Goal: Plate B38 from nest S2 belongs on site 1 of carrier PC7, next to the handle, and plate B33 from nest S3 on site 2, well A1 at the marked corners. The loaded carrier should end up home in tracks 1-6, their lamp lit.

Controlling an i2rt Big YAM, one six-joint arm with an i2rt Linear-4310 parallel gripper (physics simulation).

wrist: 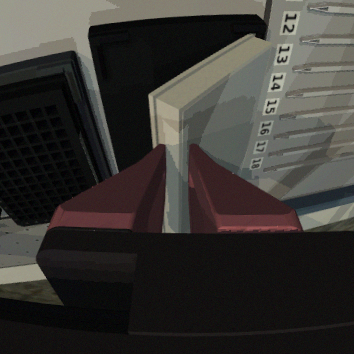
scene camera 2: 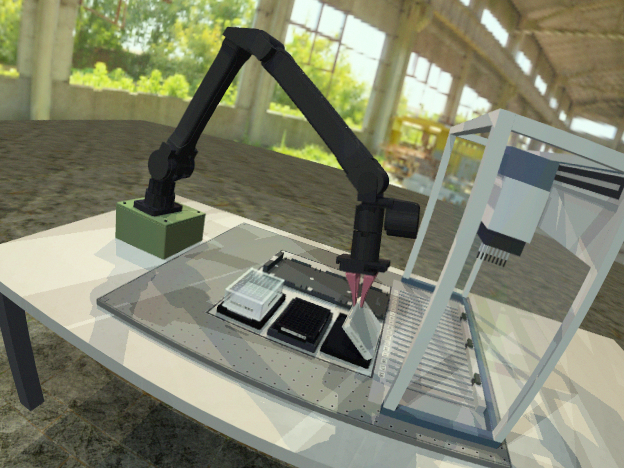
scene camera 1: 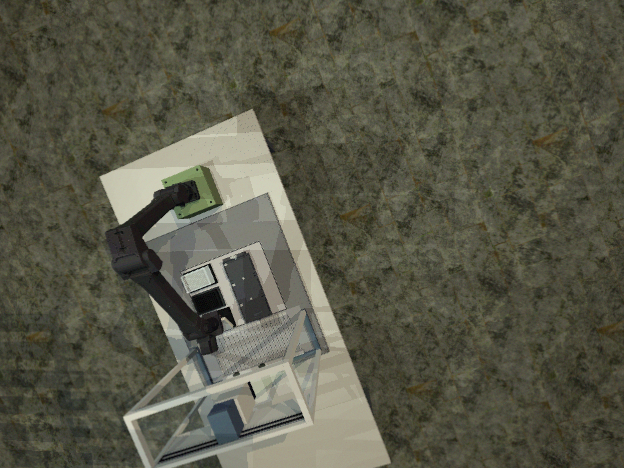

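Seen in the pictures: gripper, fingertip midpoint: [wrist: 177, 154] [scene camera 2: 358, 306] [scene camera 1: 218, 321]; arm's base at its link origin: [scene camera 2: 158, 208] [scene camera 1: 184, 193].
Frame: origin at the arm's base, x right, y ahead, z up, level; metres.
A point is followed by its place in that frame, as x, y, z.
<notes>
My gripper [scene camera 2: 358, 304] {0.040, 0.594, -0.016} [wrist: 177, 154] {0.040, 0.594, -0.016} is shut on a pale plate [scene camera 2: 363, 329] {0.093, 0.624, -0.030} [wrist: 220, 100] {0.019, 0.616, -0.027}. The plate stands steeply tilted over its black nest [scene camera 2: 342, 348] {0.119, 0.600, -0.072} [wrist: 125, 75] {0.028, 0.574, -0.072}, the one nearest the tracks; its lower edge is at or just over the nest. A black plate [scene camera 1: 208, 300] {0.081, 0.497, -0.062} [scene camera 2: 301, 319] {0.099, 0.501, -0.060} [wrist: 35, 145] {0.067, 0.511, -0.063} sits flat in the middle nest. A clear-topped plate [scene camera 1: 199, 278] {0.075, 0.382, -0.035} [scene camera 2: 254, 294] {0.127, 0.402, -0.031} sits in the far nest. The dark carrier [scene camera 1: 249, 289] {-0.123, 0.500, -0.073} [scene camera 2: 297, 272] {-0.114, 0.400, -0.073} lies beside the nests, its sites without plates. Nest labels and well A1 are unreadable.
The grooved track deck [scene camera 1: 252, 347] {-0.047, 0.777, -0.082} [scene camera 2: 428, 327] {0.234, 0.716, 0.098} [wrist: 320, 120] {0.086, 0.741, -0.083} lies beside the nests; labels 12 to 18 show in the wrist view. A frame [scene camera 1: 299, 392] {-0.353, 0.761, 0.396} [scene camera 2: 449, 272] {0.235, 0.713, 0.184} with posts stands over it, carrying a pipetting head [scene camera 1: 224, 420] {-0.082, 0.807, 0.376} [scene camera 2: 524, 206]. No lit lamp can be made out.
</notes>
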